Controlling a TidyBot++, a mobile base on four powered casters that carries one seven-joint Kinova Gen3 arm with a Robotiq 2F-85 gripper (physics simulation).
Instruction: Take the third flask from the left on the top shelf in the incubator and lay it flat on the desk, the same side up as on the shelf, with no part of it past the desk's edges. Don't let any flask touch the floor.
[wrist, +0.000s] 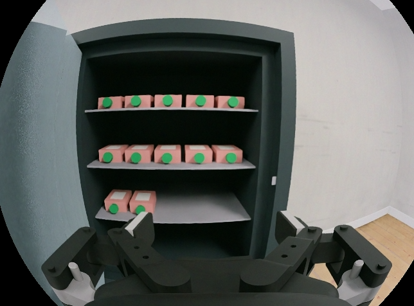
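Observation:
The incubator (288, 125) stands open ahead in the wrist view, with flasks on three shelves. On the top shelf (172, 110) several pink flasks with green caps lie in a row, caps facing me. The third flask from the left (168, 101) is in the middle of that row, with a neighbour (139, 101) on its left and another (200, 101) on its right. My gripper (214, 226) is open, its fingers wide apart with no flask between them, back from the shelves and low in the view. The desk does not show.
The middle shelf (172, 165) holds another row of flasks. The bottom shelf (200, 207) holds two flasks at its left. A blue-grey panel (40, 150) stands close on the left. The incubator's right side wall borders the shelves. A white wall (345, 110) and wooden floor (380, 240) are at the right.

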